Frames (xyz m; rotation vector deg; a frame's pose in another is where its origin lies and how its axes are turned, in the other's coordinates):
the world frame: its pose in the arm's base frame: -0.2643 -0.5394 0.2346 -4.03 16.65 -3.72
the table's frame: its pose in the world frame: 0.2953 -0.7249 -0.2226 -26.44 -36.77 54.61
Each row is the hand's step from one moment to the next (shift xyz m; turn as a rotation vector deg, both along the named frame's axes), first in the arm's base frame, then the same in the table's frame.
Working: the arm's base frame: its pose in the table's frame: 1.1352 0.6000 0.1967 22.57 18.88 -55.05

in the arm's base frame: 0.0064 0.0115 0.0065 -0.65 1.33 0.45
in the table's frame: 0.0137 -0.0018 0.0050 0.81 0.94 0.92
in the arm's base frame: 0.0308 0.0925 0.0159 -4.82 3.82 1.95
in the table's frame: 0.0957 0.0177 0.0169 0.83 4.54 4.51
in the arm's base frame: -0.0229 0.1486 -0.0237 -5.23 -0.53 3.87
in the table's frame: 0.1104 0.1036 0.0155 -2.86 1.72 5.61
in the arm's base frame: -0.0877 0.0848 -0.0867 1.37 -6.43 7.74
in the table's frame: 0.0161 0.1470 -0.0228 -3.92 -7.87 5.07
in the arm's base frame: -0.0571 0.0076 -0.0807 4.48 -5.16 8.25
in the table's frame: -0.0319 0.0826 -0.0446 -1.15 -9.71 4.38
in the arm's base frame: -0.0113 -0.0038 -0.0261 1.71 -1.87 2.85
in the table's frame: -0.0117 0.0183 -0.0187 -0.38 -3.52 1.43
